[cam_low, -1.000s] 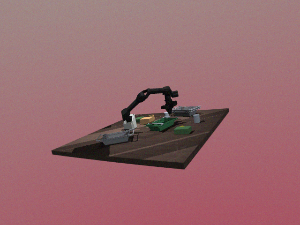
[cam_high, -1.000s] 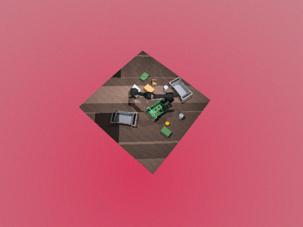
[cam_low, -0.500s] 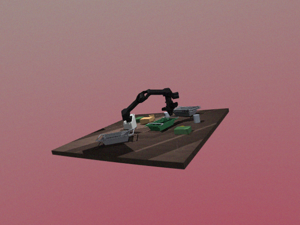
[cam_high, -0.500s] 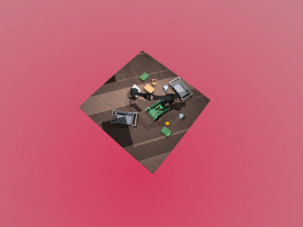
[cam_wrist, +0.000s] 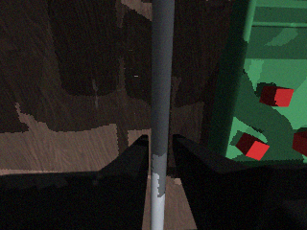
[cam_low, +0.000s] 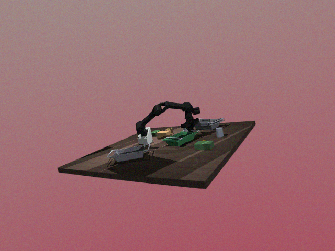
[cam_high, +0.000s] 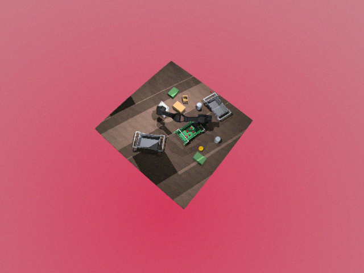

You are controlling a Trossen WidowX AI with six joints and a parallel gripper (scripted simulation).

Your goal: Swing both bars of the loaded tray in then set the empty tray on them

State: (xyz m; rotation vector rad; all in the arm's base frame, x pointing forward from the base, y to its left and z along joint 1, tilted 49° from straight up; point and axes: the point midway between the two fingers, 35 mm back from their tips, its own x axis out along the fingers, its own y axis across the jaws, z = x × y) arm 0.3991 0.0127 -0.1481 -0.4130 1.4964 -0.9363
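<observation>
Now: the grey tray 49 cm to the right of my gripper tip, 31 cm behind it and 1 cm above it. From my gripper tip the other things lie so: brown crate (31 cm behind, 17 cm to the left, 2 cm below); then yellow disc (21 cm to the right, 17 cm ahead, 3 cm below).
</observation>
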